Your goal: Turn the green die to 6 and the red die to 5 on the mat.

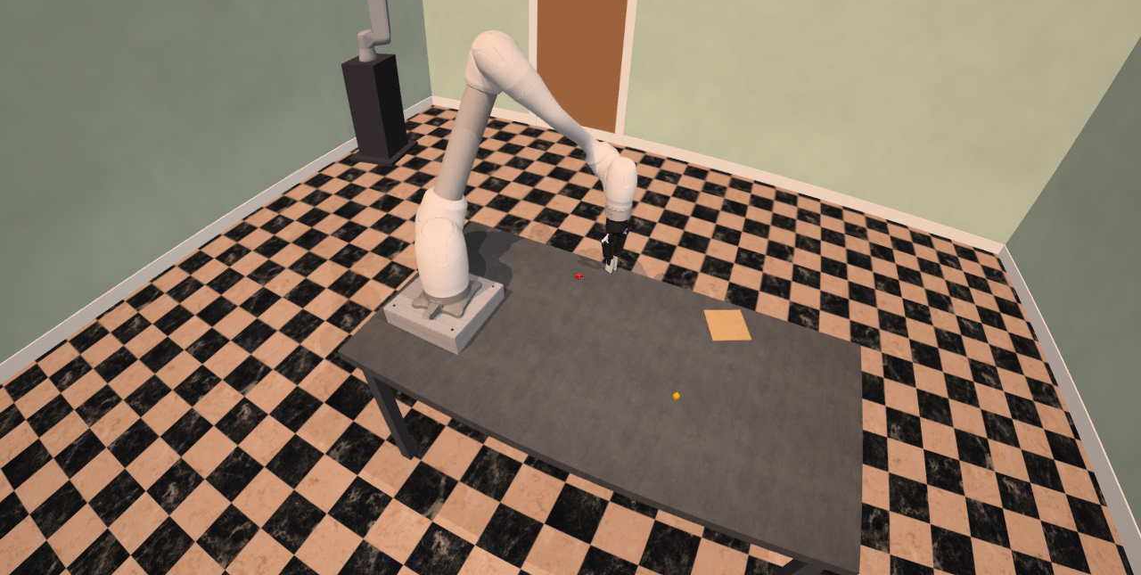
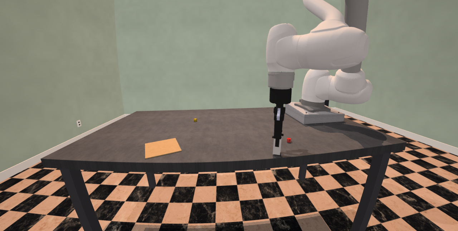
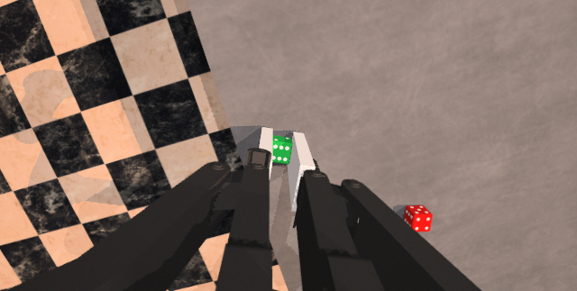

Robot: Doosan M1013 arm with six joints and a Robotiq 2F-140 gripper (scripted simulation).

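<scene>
My hand is 3 cm above the green die. Round my hand: yellow die: 51 cm to the right, 30 cm ahead, 3 cm below; then red die: 10 cm behind, 8 cm to the right, 3 cm below; then orange mat: 45 cm ahead, 16 cm to the right, 4 cm below.
</scene>
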